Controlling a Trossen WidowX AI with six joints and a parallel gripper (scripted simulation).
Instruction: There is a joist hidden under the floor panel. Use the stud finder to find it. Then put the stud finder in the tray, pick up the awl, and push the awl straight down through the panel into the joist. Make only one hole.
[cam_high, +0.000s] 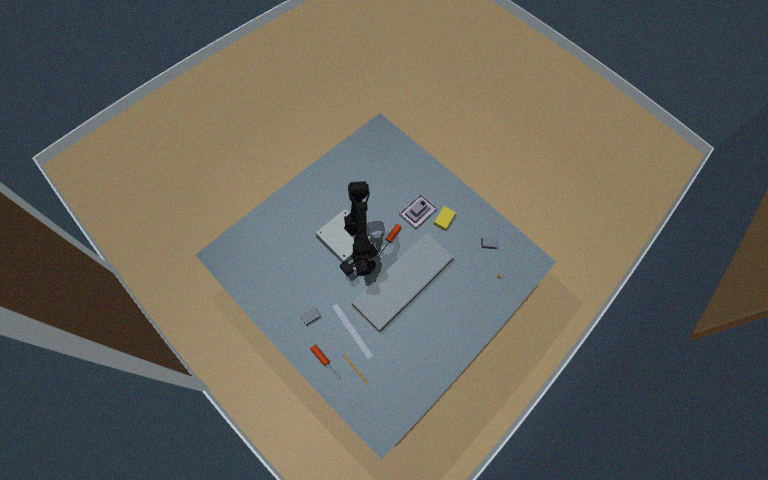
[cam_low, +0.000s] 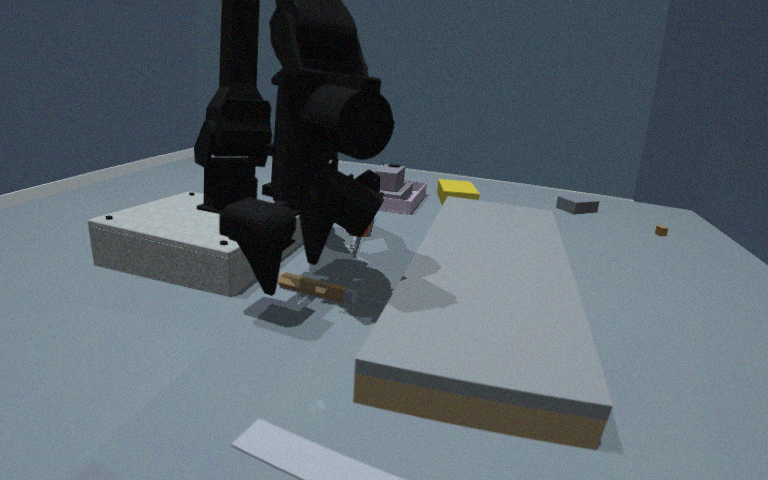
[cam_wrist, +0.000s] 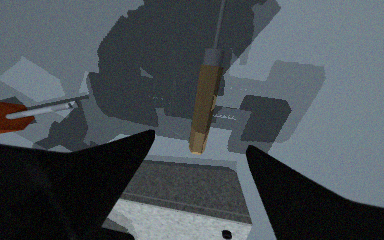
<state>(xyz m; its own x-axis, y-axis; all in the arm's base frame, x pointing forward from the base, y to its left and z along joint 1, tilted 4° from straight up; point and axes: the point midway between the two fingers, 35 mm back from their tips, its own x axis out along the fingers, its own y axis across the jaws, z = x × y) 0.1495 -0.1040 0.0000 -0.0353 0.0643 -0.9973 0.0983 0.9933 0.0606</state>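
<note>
The awl lies 60 mm ahead of my gripper tip and 10 mm below it. Also, from my gripper tip: white strip 210 mm ahead, 240 mm to the right, 10 mm below; then grey stud finder 440 mm to the left, 40 mm above; then pale tray 430 mm to the left.
</note>
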